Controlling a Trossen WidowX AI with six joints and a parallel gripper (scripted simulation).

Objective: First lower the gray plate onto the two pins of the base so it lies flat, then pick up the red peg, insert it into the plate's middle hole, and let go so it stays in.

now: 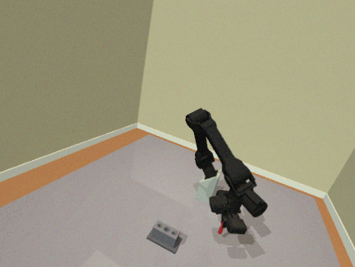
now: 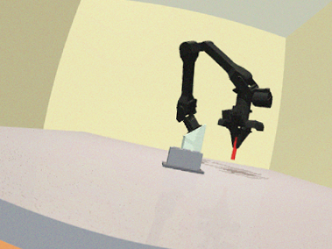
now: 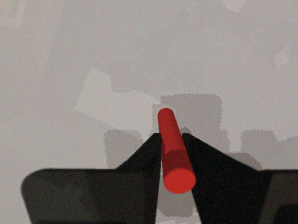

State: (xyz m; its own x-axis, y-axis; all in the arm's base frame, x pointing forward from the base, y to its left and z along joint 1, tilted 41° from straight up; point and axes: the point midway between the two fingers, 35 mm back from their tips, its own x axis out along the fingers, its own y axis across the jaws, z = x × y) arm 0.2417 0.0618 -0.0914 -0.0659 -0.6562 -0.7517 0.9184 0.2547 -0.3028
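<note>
My gripper tip is 9 cm short of the gray plate, 19 cm to the left of it and 5 cm above it. Round my gripper tip: pin base 9 cm ahead, 19 cm to the right, 8 cm below; then red peg right at my gripper tip.
</note>
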